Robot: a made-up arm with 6 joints.
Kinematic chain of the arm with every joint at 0, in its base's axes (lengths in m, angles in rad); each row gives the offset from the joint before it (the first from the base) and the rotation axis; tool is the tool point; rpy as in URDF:
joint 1: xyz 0 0 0.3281 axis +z
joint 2: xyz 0 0 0 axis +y
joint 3: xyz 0.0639 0 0.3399 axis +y
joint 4: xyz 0.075 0 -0.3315 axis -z
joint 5: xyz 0 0 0 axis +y
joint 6: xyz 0.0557 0 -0.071 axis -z
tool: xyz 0 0 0 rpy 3.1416 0 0
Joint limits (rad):
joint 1: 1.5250..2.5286
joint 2: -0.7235..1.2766
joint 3: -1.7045..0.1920
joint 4: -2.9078..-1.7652
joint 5: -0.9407..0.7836
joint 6: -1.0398..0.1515
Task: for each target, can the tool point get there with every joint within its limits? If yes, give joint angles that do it. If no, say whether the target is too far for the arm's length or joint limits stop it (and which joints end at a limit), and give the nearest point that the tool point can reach.
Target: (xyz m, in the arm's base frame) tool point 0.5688 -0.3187 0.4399
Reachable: no: joint limits stop it (at a limit: joint 1, joint 2, joint 3, joint 4) | nearest point 0.0499 -0.0436 0.2774 | short by 0.609 m
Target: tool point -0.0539 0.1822 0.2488
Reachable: yes | joints 1.6161 0.2978 -0.3095 -2.4568 -0.2613 -0.8052
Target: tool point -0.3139 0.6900 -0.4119
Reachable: no: too far | nearest point -0.2260 0.4969 -0.0137 | short by 0.451 m
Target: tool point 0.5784 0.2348 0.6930
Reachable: no: joint limits stop it (at a limit: joint 1, joint 4, joint 5) | nearest point 0.0224 0.2603 0.6930 | short by 0.557 m
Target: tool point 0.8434 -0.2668 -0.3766
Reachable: no: too far | nearest point 0.0142 0.0820 0.0264 | short by 0.986 m
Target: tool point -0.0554 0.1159 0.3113
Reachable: yes | joints 1.6396 -0.4015 0.0100 -2.1585 -0.0153 -0.4178
